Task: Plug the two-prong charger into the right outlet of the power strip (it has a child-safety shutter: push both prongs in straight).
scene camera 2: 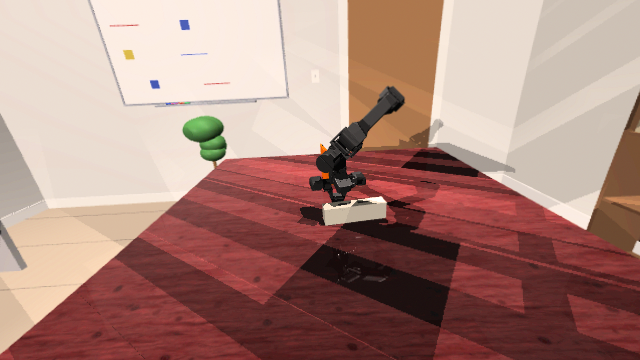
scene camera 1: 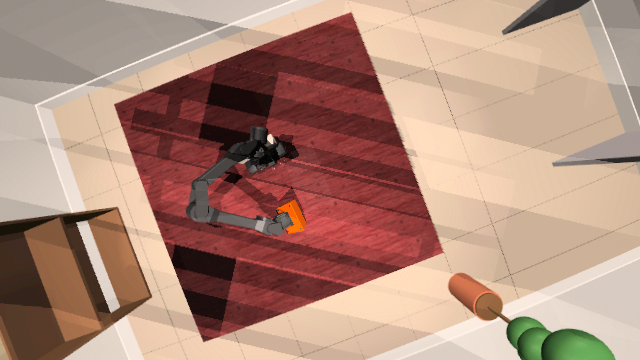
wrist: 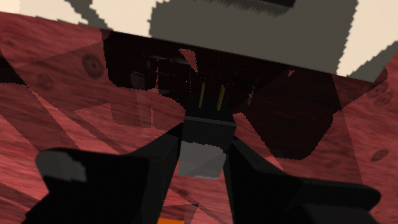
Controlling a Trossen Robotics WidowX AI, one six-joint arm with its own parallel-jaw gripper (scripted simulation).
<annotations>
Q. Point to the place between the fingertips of the gripper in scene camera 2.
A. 337, 202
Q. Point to a dark two-prong charger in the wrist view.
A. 208, 129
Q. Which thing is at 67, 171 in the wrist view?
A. The gripper.
</annotations>
